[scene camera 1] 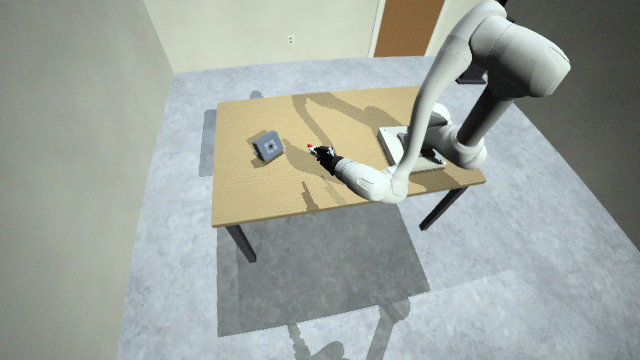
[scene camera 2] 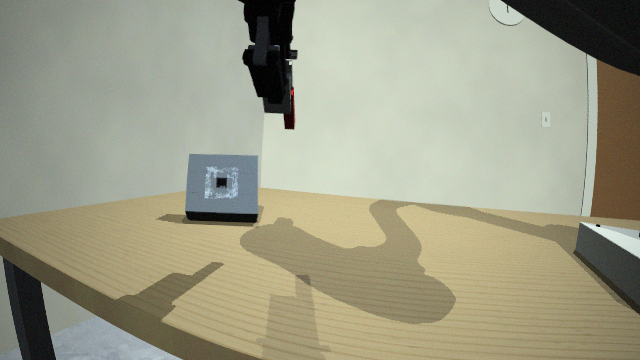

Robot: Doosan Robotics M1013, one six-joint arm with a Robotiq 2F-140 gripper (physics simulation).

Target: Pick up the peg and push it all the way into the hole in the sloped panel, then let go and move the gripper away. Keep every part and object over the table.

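Frame: origin at the arm's base, x ahead, y left, z up, level; centimetres.
Where they show: gripper, fingertip midpoint: [scene camera 1: 311, 149] [scene camera 2: 278, 103].
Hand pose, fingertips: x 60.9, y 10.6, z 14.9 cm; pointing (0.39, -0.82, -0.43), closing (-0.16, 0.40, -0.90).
Note:
After its pixels a point has its place.
The red peg [scene camera 1: 310, 146] {x 61.2, y 7.8, z 13.9 cm} [scene camera 2: 290, 116] {x 60.3, y 8.7, z 13.5 cm} is held in the fingertips of my gripper [scene camera 1: 315, 150] {x 60.9, y 10.6, z 14.9 cm} [scene camera 2: 287, 102] {x 60.9, y 10.6, z 14.9 cm}, its red end sticking out past them. The gripper is shut on the peg and hangs above the table, to the right of the panel in both views and apart from it. The grey-blue sloped panel [scene camera 1: 261, 149] {x 85.1, y -1.4, z 4.3 cm} [scene camera 2: 197, 200] {x 82.8, y 0.0, z 0.1 cm} stands on the table near its left end. Its square dark hole, with a pale patterned square around it, faces scene camera 2 and is empty. The fingers hide part of the peg.
The wooden table [scene camera 1: 240, 200] {x 96.6, y 22.6, z -3.8 cm} [scene camera 2: 480, 330] {x 35.7, y 20.0, z -3.8 cm} carries the arm's white base plate [scene camera 1: 392, 145] {x 14.3, y -0.3, z 0.9 cm} [scene camera 2: 607, 267] {x 17.2, y 0.5, z -2.5 cm} at its right side. The table's left edge is a short way beyond the panel. The arm reaches over the front right of the table, and its shadows lie across the top.

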